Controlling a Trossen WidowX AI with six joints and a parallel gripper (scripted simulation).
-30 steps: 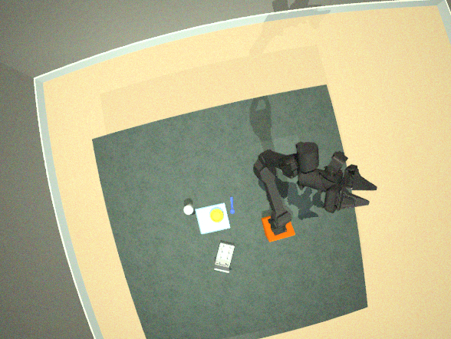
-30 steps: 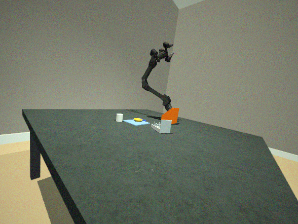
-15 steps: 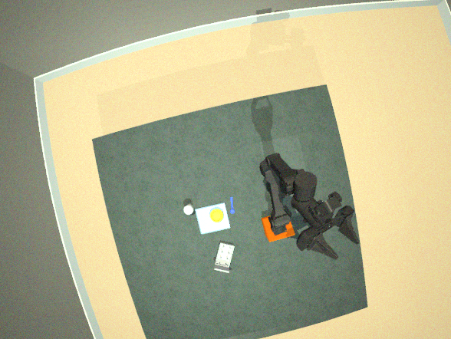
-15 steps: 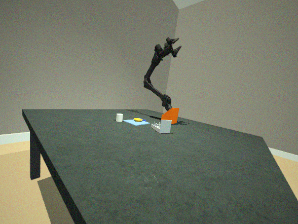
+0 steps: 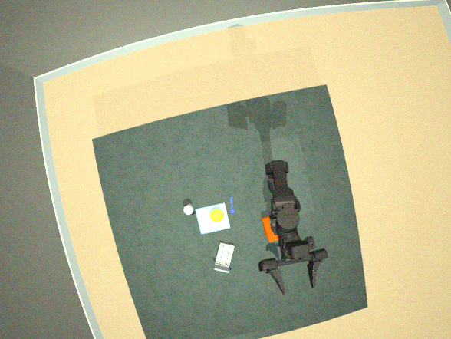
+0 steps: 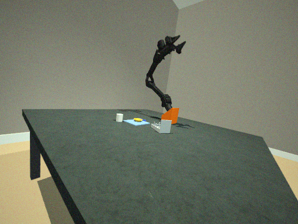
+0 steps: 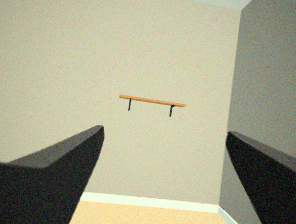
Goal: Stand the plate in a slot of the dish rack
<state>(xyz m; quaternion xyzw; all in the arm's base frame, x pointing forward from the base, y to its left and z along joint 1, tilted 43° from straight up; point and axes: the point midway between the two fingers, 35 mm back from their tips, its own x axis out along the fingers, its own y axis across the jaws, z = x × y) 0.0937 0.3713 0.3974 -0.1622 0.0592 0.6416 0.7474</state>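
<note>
My gripper tip is now 200 mm short of the yellow plate, 170 mm to the left of it and 650 mm above it. Round my gripper tip: dish rack 230 mm ahead, 40 mm to the left, 640 mm below; light blue mat 220 mm ahead, 160 mm to the right, 660 mm below; small white cup 320 mm ahead, 240 mm to the right, 640 mm below.
</note>
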